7 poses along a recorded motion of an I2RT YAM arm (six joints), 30 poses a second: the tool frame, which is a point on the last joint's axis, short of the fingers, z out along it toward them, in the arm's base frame.
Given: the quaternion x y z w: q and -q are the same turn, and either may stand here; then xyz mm.
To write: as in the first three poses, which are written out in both.
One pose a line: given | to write
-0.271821 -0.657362 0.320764 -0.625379 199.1 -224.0 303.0 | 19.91 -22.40 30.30 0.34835 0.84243 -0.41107 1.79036
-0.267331 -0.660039 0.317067 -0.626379 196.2 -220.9 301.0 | 19.62 -22.09 30.10 0.34294 0.84673 -0.40675 1.78779
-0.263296 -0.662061 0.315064 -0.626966 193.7 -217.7 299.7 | 19.37 -21.77 29.97 0.33797 0.84983 -0.40442 1.78629
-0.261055 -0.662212 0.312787 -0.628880 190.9 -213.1 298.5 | 19.09 -21.31 29.85 0.33576 0.85172 -0.40230 1.78137
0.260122 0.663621 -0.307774 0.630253 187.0 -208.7 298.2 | 18.70 -20.87 29.82 0.33504 0.85475 -0.39642 1.77783
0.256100 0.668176 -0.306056 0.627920 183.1 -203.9 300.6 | 18.31 -20.39 30.06 0.32906 0.85853 -0.39325 1.78384
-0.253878 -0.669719 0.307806 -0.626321 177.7 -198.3 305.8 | 17.77 -19.83 30.58 0.32567 0.85909 -0.39484 1.78794
